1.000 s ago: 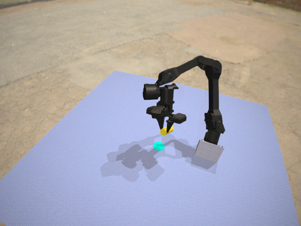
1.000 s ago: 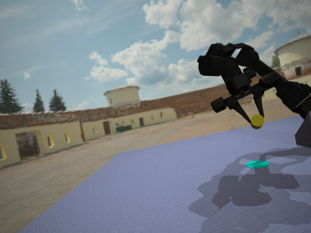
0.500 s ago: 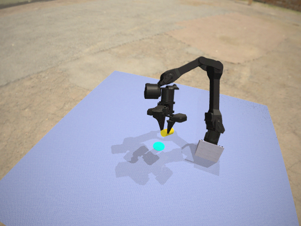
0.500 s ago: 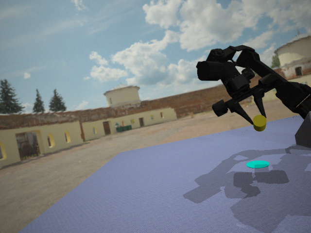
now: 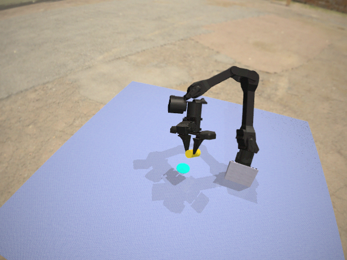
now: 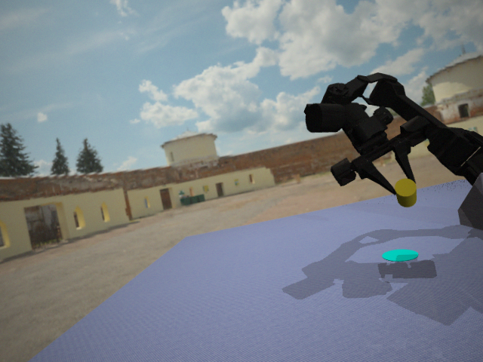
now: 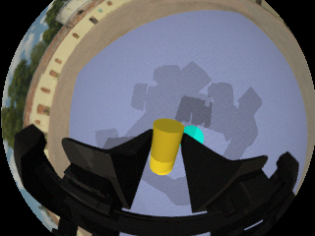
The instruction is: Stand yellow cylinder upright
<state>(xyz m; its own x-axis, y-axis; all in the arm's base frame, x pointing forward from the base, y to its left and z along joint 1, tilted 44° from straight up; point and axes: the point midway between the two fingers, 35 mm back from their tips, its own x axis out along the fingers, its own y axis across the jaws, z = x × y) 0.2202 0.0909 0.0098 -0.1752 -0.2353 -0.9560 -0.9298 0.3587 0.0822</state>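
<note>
Now: gripper tip 2 cm short of the cyan circle, 1 cm to the left of it and 12 cm above it. The rest, counted from my gripper tip: yellow cylinder: 1 cm behind, 2 cm to the right, 1 cm below.
</note>
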